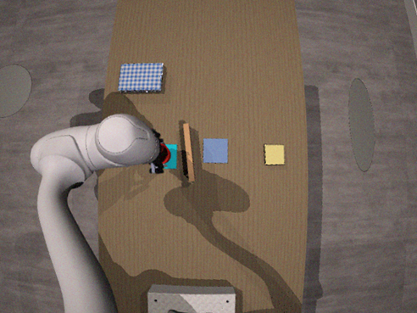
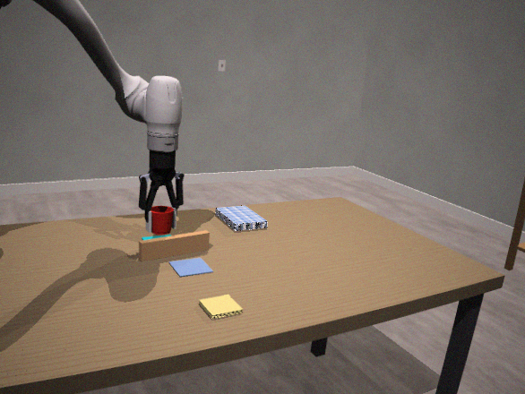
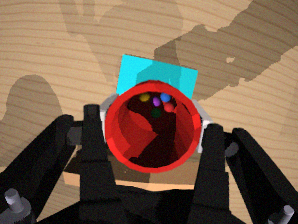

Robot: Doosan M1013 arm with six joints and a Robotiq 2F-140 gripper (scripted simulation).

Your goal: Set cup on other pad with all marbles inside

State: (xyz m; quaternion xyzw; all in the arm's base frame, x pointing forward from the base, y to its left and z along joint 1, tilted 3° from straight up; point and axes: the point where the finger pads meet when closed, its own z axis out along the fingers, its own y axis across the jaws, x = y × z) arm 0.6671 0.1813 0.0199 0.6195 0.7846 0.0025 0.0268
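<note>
The cyan pad lies 8 cm below my hand. From my hand the other things lie so: wooden rail 2 cm ahead, 10 cm to the right, 5 cm below; then blue pad 5 cm ahead, 19 cm to the right, 8 cm below; then red cup 2 cm below.
</note>
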